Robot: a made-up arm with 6 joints. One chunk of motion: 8 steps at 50 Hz.
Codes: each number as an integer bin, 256 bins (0 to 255) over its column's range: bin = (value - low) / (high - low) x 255, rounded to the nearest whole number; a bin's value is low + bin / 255 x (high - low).
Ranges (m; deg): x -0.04..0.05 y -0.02..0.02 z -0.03..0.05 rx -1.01..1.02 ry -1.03..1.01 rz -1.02..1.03
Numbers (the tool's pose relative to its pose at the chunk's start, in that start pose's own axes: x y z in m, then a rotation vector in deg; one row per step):
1: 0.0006 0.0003 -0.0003 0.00 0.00 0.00
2: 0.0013 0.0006 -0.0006 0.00 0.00 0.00
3: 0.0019 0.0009 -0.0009 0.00 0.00 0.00
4: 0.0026 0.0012 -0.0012 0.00 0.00 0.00
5: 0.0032 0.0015 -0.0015 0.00 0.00 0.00
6: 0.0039 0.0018 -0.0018 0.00 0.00 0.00
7: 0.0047 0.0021 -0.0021 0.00 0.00 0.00
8: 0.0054 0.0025 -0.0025 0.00 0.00 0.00
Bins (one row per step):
1: 115 129 95 127 129 127
2: 117 131 94 127 129 127
3: 119 133 93 127 129 127
4: 121 135 92 127 129 127
5: 122 137 91 127 129 127
6: 124 139 90 127 129 127
7: 127 141 89 127 129 127
8: 129 143 88 127 129 127

